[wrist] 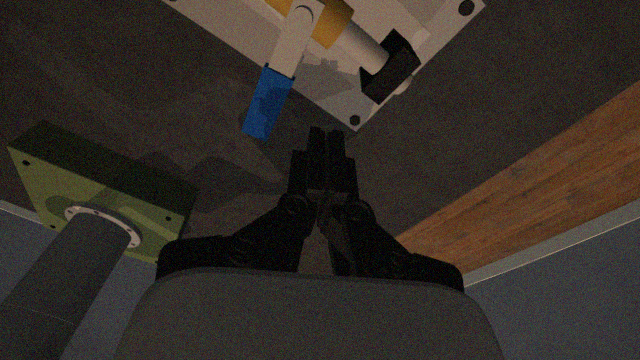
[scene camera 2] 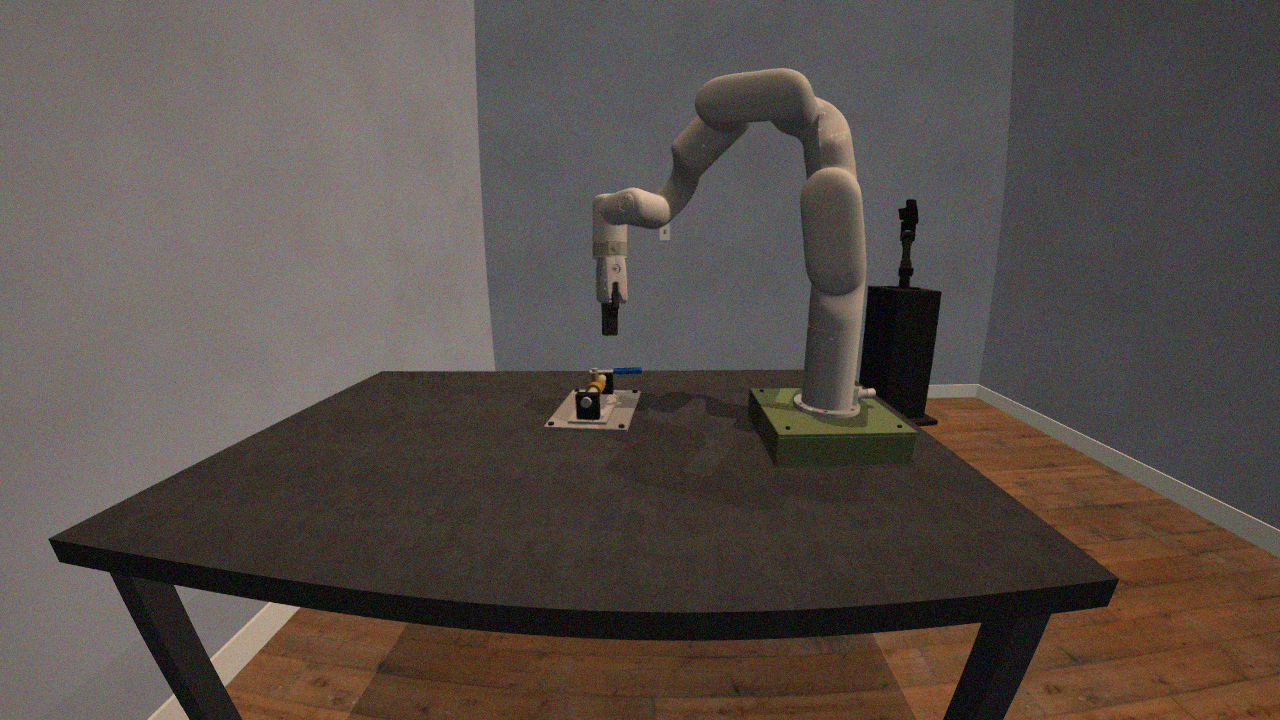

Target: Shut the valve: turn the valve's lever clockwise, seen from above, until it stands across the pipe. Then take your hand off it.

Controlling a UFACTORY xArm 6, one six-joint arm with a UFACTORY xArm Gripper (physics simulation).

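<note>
The valve's lever has a blue grip and a pale arm. It points out to the robot base's side and stands about across the pipe; the exact angle is hard to tell. The yellow valve body sits between black supports on a pale plate; part of it is cut off in the wrist view. My gripper is shut and empty, pointing down. It hangs well above the valve, apart from the lever, whose blue grip lies left of the fingertips in the wrist view.
The green base block carries the arm at the right of the dark table in the scene view. A black pedestal with a dark device on top stands behind it, beyond the table.
</note>
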